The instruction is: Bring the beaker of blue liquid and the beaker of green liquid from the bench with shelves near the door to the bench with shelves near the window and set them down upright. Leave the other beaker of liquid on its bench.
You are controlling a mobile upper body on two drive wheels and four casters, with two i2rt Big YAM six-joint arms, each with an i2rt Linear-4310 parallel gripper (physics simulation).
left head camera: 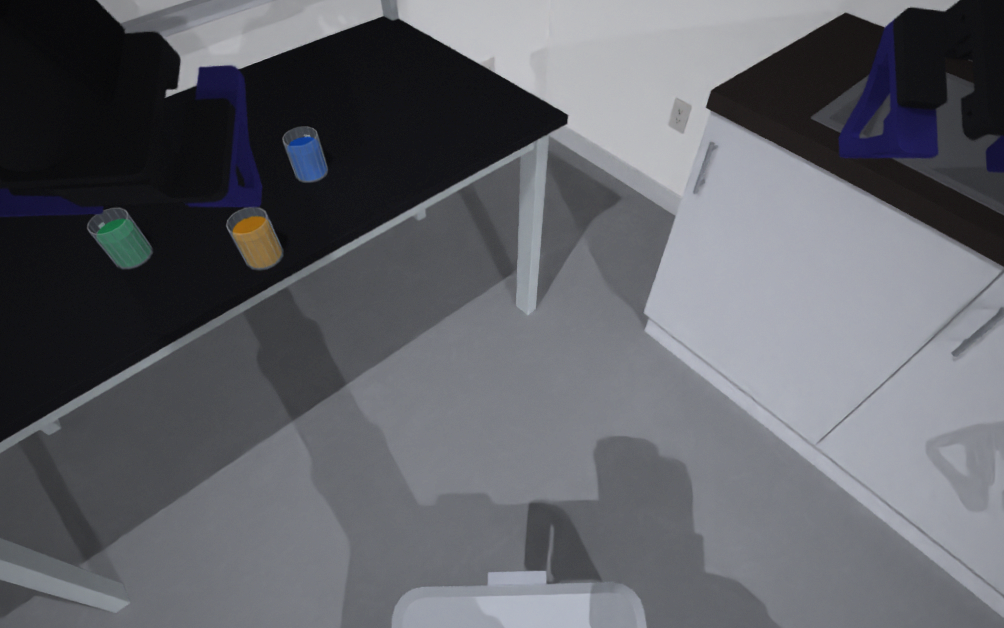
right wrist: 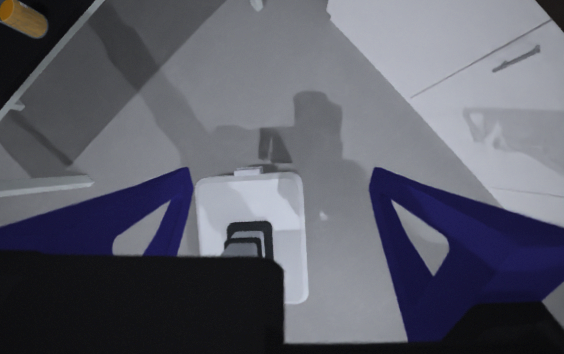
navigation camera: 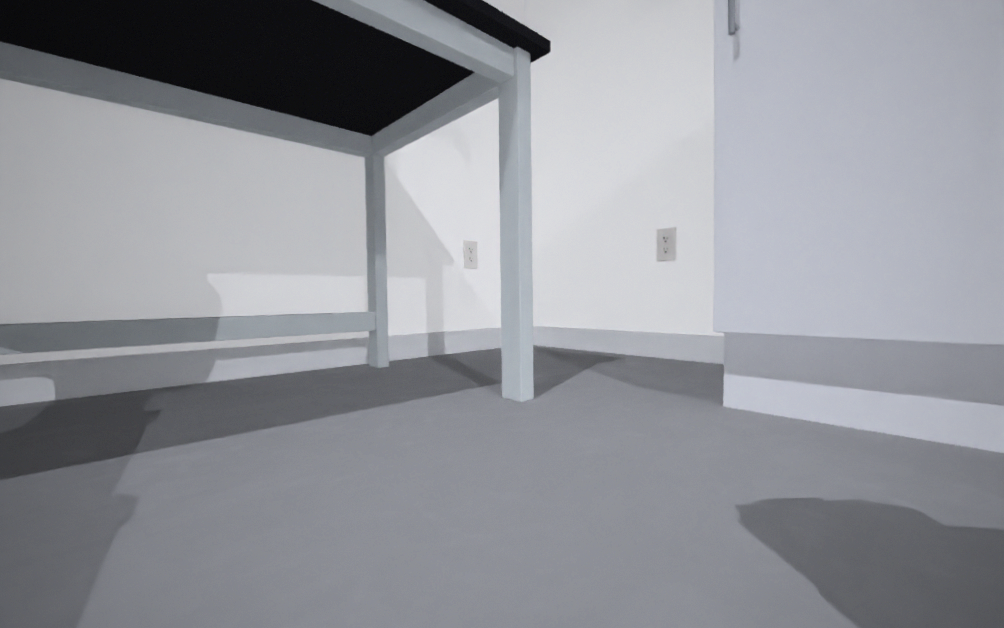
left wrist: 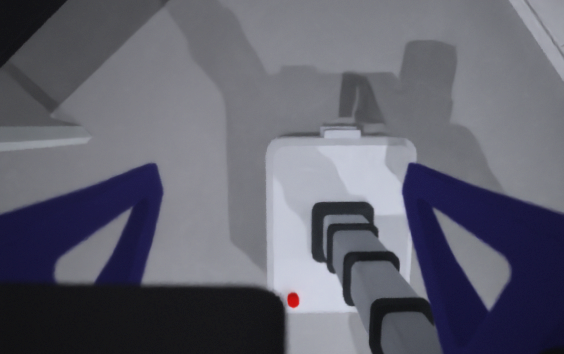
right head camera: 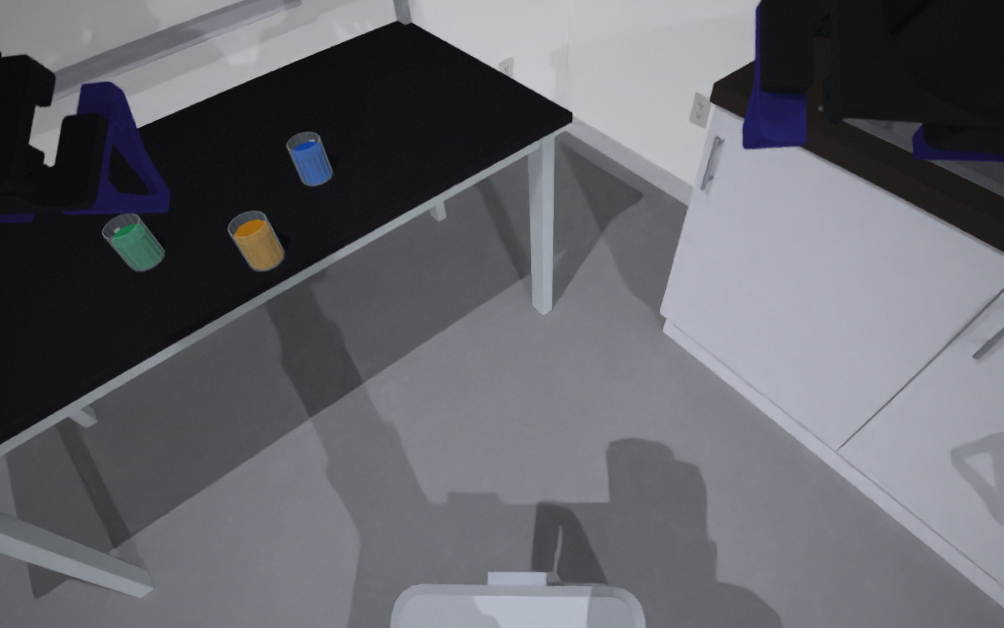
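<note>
A beaker of blue liquid (left head camera: pixel 306 157) (right head camera: pixel 310 161), a beaker of green liquid (left head camera: pixel 122 240) (right head camera: pixel 135 244) and a beaker of orange liquid (left head camera: pixel 256 240) (right head camera: pixel 258 242) (right wrist: pixel 24 19) stand upright on a black-topped bench (left head camera: pixel 414 88) (right head camera: pixel 429 96) (right wrist: pixel 20 60) (navigation camera: pixel 259 66). Blue is farthest back; green is left of orange. My left gripper (left head camera: pixel 148 207) (right head camera: pixel 55 214) (left wrist: pixel 282 177) is open and empty, and shows in front of the bench in the head views. My right gripper (left head camera: pixel 955 157) (right head camera: pixel 862 148) (right wrist: pixel 281 177) is open and empty, at the upper right of the head views. The other bench cannot be made out.
A white cabinet (left head camera: pixel 799 274) (right head camera: pixel 814 281) (right wrist: pixel 425 40) (navigation camera: pixel 851 185) with a dark brown counter (left head camera: pixel 784 74) stands at the right. A pale bench leg (left head camera: pixel 527 229) (right head camera: pixel 541 229) (navigation camera: pixel 516 236) stands at the bench's near corner. My white base (left head camera: pixel 518 607) (right head camera: pixel 518 607) is at the bottom centre.
</note>
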